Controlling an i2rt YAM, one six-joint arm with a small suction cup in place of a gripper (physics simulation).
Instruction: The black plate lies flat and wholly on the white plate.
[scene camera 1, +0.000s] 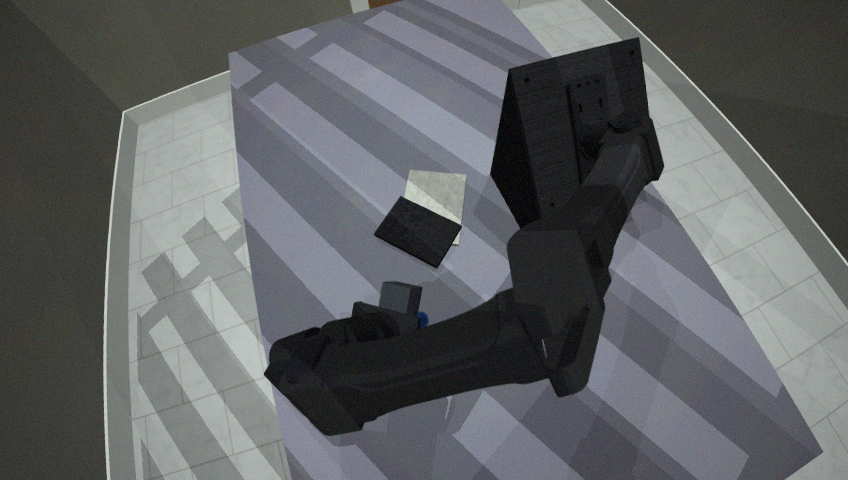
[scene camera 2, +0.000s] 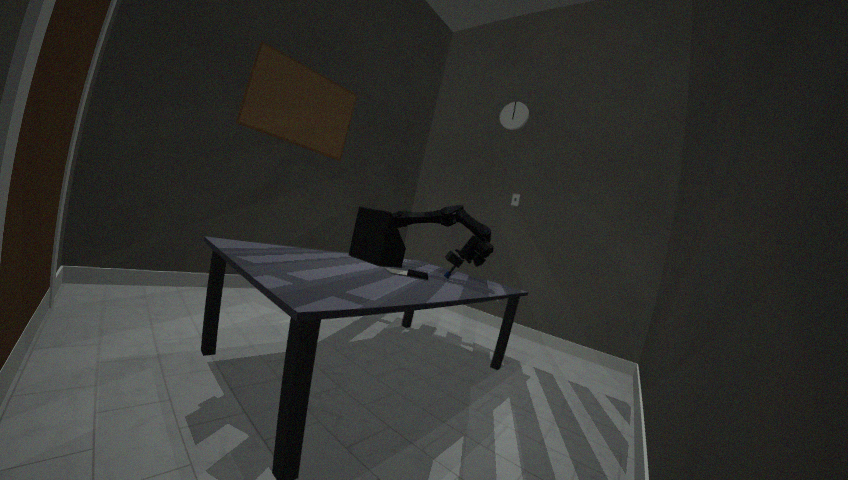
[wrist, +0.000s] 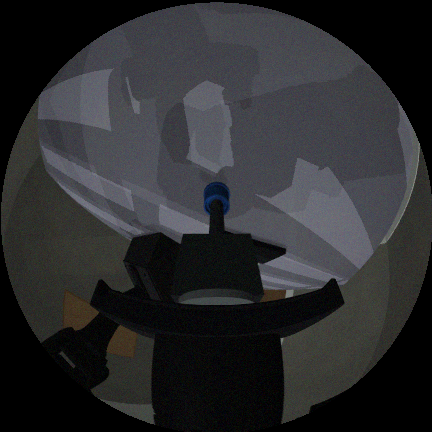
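The black plate lies partly on the white plate. It covers the white plate's lower left part in scene camera 1 and sticks out well past it over the table. A far part of the white plate and a small corner beside the black plate's right corner stay visible. Whether the black plate is level or slightly tilted is hard to tell. My gripper, a blue suction cup, is open and holds nothing. It is low over the table, beside the black plate and apart from it.
The purple-grey table has striped light and shadow. The black arm base stands on it, near the white plate. The arm's forearm spans the table below the plates in scene camera 1.
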